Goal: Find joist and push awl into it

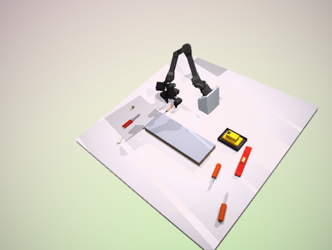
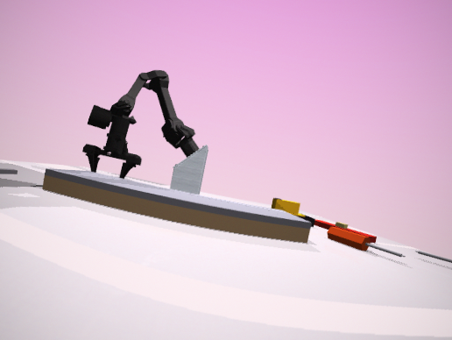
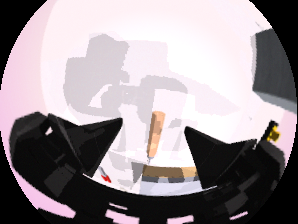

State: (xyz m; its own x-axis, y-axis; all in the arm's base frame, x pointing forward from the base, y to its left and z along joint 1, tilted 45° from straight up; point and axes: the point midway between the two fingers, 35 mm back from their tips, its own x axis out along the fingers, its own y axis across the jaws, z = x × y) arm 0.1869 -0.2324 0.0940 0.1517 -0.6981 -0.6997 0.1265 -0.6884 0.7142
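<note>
Right now the awl is 6 cm ahead of my gripper tip and 1 cm to the left of it. The rest, counted from my gripper tip: stud finder: 6 cm behind, 55 cm to the left, 4 cm above; small tan block: 22 cm ahead, 23 cm to the right; small white piece: 49 cm ahead, 3 cm to the right.
</note>
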